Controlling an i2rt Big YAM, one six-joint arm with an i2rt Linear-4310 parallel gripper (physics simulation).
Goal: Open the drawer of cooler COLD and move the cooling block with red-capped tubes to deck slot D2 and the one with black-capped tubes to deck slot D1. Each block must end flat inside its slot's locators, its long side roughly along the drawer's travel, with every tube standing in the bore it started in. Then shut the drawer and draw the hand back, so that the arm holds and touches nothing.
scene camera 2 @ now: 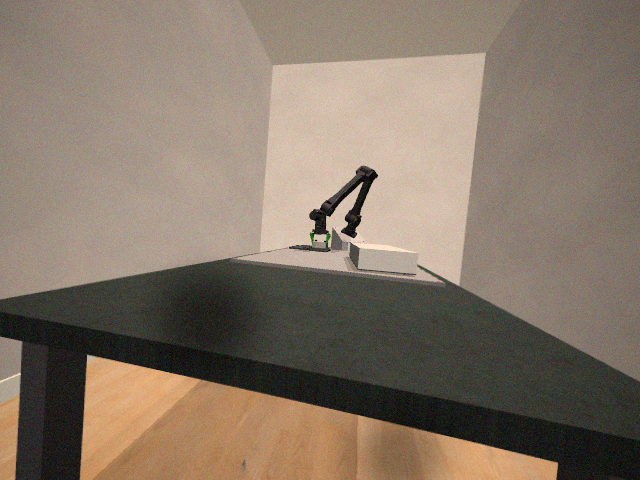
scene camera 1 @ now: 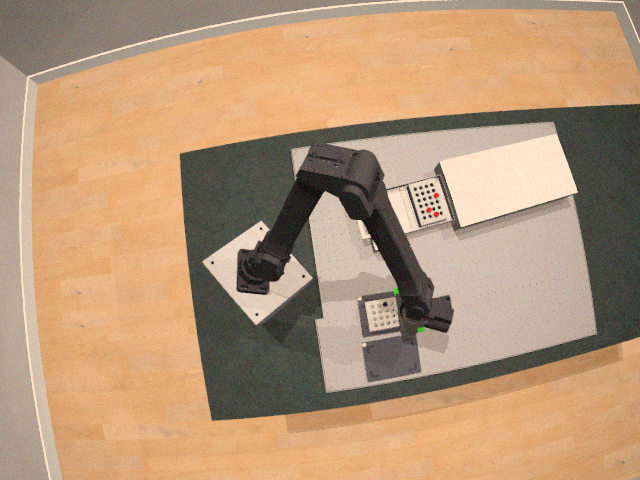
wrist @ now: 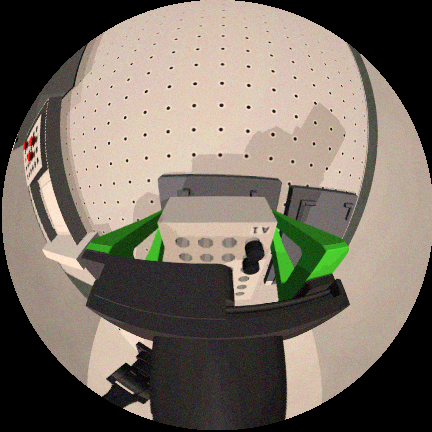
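Where they show: gripper, fingertip midpoint: point(scene camera 2: 319, 245) point(wrist: 216, 214); arm's base, link origin: point(scene camera 2: 348, 233) point(scene camera 1: 252, 272).
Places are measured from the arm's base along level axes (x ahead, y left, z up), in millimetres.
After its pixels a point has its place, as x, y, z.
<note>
My gripper point(scene camera 1: 408, 310) @(436, -61, -95) point(scene camera 2: 320, 239) @(436, -61, -95) point(wrist: 216, 214) @(436, -61, -95) is shut on the block with black-capped tubes point(scene camera 1: 380, 327) @(360, -119, -79) point(wrist: 215, 211) @(445, -58, -84), its green fingers on two opposite sides. The black caps point(wrist: 254, 250) @(436, -88, -59) stand upright in bores near the A1 corner. The block is over the upper dark deck slot point(scene camera 1: 362, 326) @(312, -121, -120) point(wrist: 220, 184) @(455, -60, -119); any small gap beneath is hidden. The other deck slot point(scene camera 1: 387, 361) @(396, -221, -119) point(wrist: 327, 217) @(455, -202, -119) holds no block. Slot labels are unreadable. The red-capped block point(scene camera 1: 432, 203) @(491, 254, -93) point(wrist: 33, 162) @(462, 229, -80) stands in the open drawer point(scene camera 1: 407, 209) @(420, 234, -118) point(wrist: 55, 190) @(419, 159, -93) of the white cooler point(scene camera 1: 506, 180) @(718, 341, -47) point(scene camera 2: 387, 258) @(947, 429, -76).
The forearm point(scene camera 1: 395, 242) @(326, 64, 339) passes over the drawer's front end in scene camera 1. The robot's pale base plate point(scene camera 1: 224, 263) @(-75, 16, 23) is left of the perforated board point(scene camera 1: 491, 279) @(706, 45, -131). The drawer's pale front point(wrist: 67, 249) @(329, 147, -76) shows at the wrist view's left.
</note>
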